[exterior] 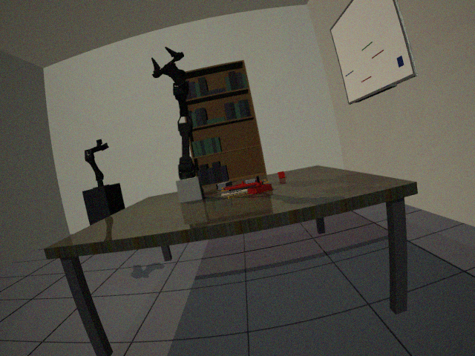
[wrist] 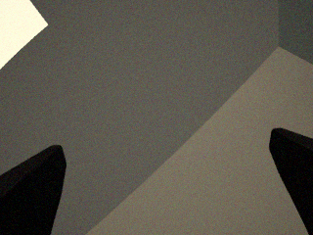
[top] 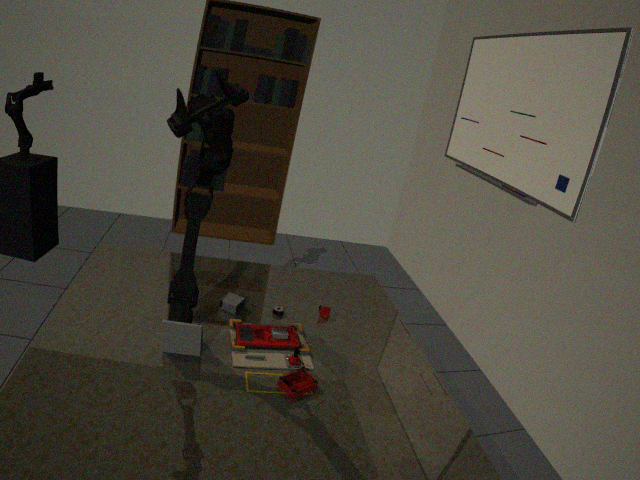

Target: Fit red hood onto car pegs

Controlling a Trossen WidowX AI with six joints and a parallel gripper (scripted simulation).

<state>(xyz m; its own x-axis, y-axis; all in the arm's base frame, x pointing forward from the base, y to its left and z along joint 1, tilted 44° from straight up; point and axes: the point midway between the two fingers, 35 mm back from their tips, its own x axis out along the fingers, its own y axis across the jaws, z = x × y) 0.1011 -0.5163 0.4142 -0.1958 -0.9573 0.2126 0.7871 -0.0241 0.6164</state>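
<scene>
Right now the red hood is 36 cm ahead of my gripper tip, 2 cm to the left of it and 76 cm below it.
</scene>
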